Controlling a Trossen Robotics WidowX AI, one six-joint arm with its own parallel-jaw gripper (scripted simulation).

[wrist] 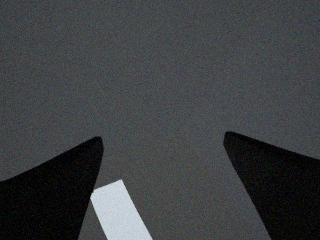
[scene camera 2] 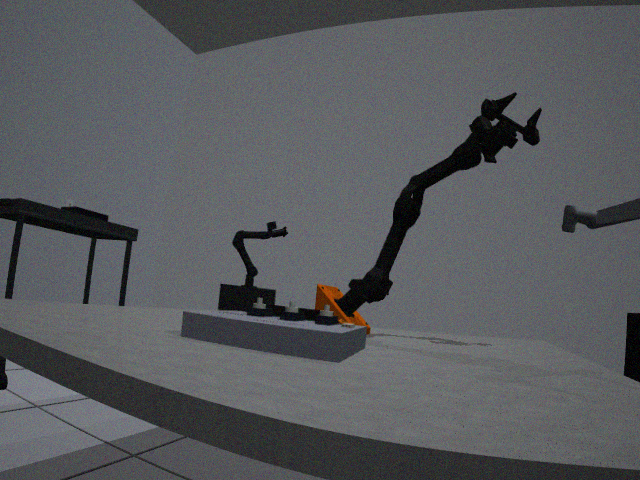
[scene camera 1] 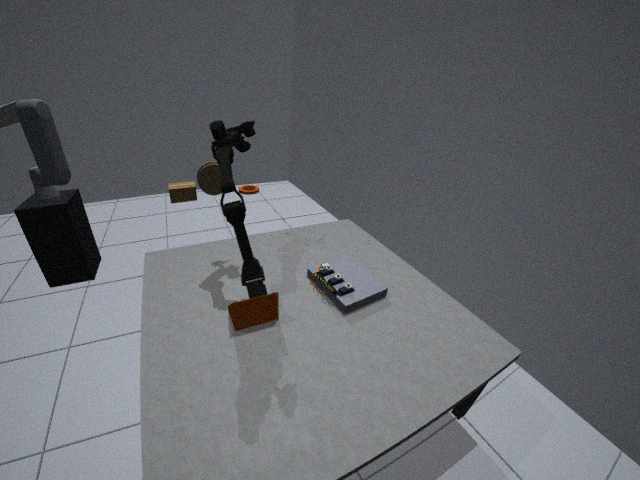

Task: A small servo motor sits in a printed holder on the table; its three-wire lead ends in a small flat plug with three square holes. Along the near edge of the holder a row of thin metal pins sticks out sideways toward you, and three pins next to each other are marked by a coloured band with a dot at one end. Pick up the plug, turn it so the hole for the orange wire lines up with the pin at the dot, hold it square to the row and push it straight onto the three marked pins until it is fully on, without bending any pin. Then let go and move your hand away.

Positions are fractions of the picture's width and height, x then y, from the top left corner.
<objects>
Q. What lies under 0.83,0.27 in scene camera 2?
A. The gripper.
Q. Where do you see a holder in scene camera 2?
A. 0.51,0.72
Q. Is the gripper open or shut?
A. Open.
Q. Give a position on a holder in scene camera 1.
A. At 0.58,0.60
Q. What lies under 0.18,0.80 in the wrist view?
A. The gripper.
</objects>
